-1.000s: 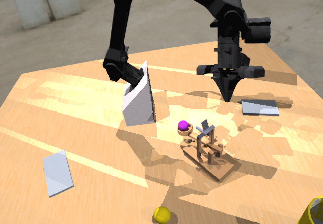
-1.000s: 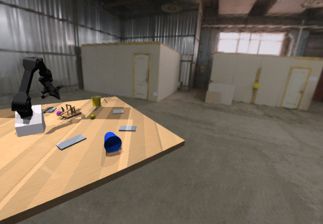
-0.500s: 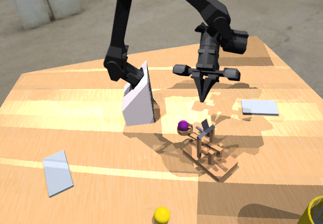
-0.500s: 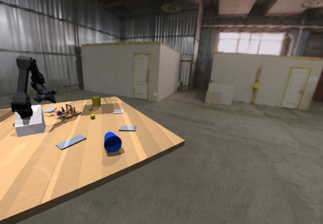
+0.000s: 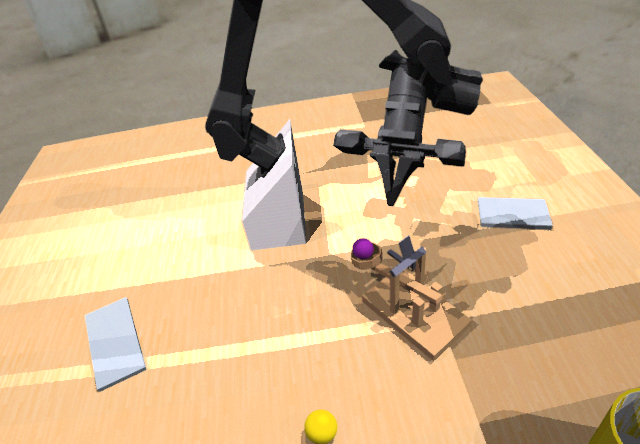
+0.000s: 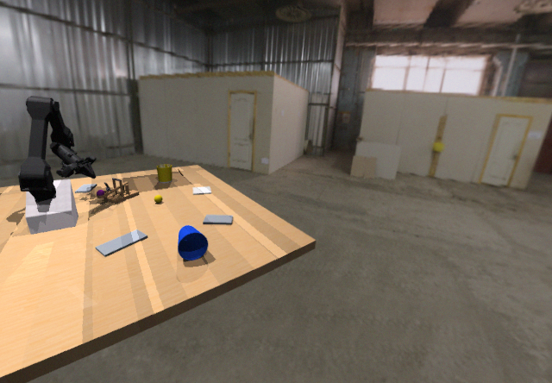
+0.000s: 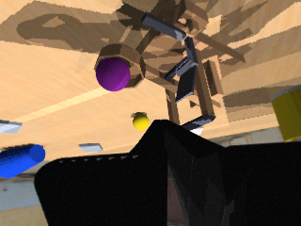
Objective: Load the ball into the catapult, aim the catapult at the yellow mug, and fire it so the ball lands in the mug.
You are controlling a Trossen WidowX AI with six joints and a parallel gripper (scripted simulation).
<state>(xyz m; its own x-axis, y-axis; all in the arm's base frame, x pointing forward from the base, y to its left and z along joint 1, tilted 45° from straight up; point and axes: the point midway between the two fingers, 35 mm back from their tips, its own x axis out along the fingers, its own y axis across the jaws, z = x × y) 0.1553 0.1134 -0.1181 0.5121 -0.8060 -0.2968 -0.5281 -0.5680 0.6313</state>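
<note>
The purple ball lies 1 cm ahead of my gripper tip, 5 cm to the right of it and 6 cm below it. Round my gripper tip: yellow ball 24 cm ahead, 16 cm to the right, 11 cm below; wooden catapult 6 cm ahead, 1 cm to the right, 7 cm below; yellow mug 37 cm ahead, 16 cm to the left, 10 cm below.
</note>
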